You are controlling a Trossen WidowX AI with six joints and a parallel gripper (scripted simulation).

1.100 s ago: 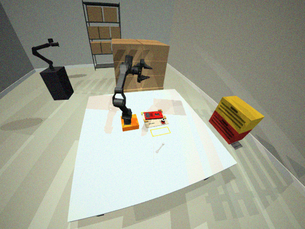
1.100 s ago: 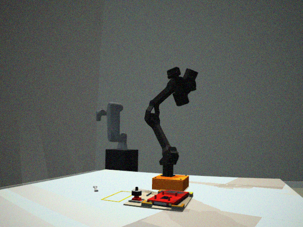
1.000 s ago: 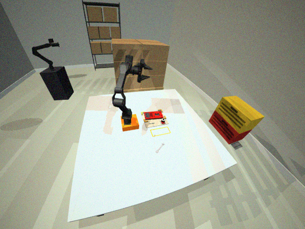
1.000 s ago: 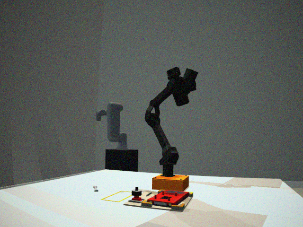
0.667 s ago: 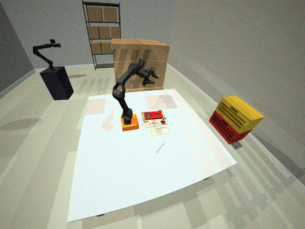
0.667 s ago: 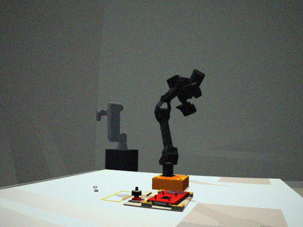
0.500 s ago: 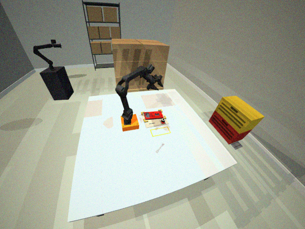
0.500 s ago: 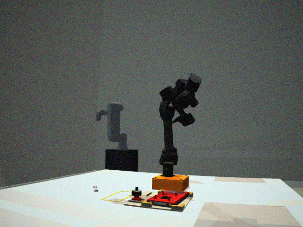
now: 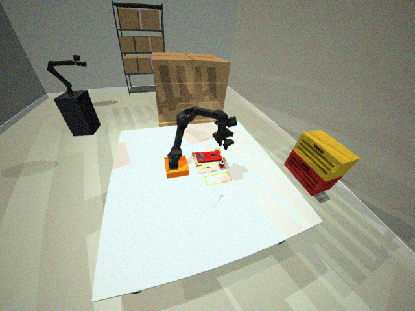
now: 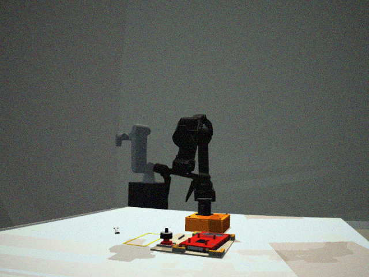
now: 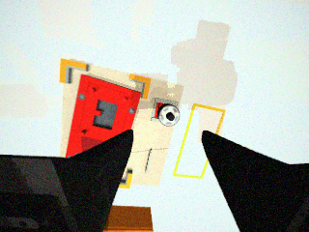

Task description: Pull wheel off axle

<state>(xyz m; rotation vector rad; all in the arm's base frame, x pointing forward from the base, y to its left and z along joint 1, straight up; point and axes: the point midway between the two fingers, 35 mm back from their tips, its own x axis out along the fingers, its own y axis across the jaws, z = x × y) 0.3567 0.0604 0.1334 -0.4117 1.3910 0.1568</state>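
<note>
The wheel lies 3 cm to the right of my gripper tip and 12 cm below it.
</note>
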